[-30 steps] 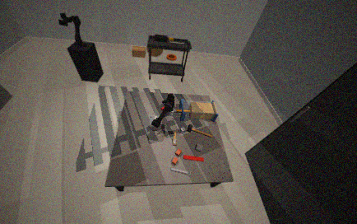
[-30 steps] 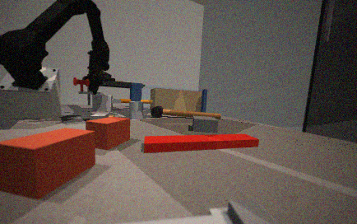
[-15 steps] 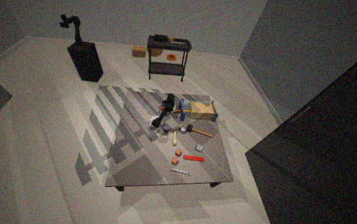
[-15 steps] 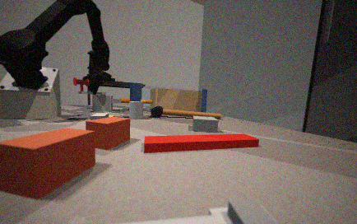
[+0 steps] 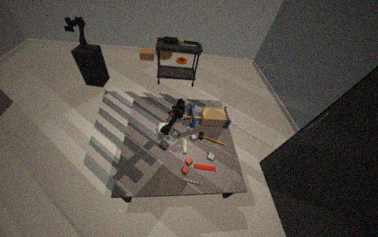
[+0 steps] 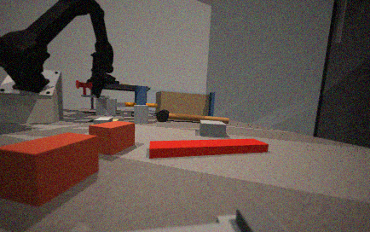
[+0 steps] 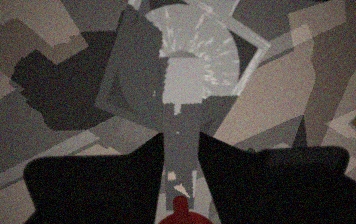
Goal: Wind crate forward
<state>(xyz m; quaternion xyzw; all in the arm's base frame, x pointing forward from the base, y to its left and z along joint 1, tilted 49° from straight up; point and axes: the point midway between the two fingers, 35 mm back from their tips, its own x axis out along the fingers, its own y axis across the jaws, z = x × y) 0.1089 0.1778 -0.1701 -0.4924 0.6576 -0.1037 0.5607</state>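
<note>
My gripper tip is 5 cm past the red knob, 3 cm to the left of it and 5 cm below it. Also, from my gripper tip: winch handle 1 cm behind, 1 cm to the right, 2 cm above; then grey winch 3 cm ahead, 2 cm to the left, 6 cm below; then blue frame 20 cm ahead, 5 cm to the left, 2 cm above.
</note>
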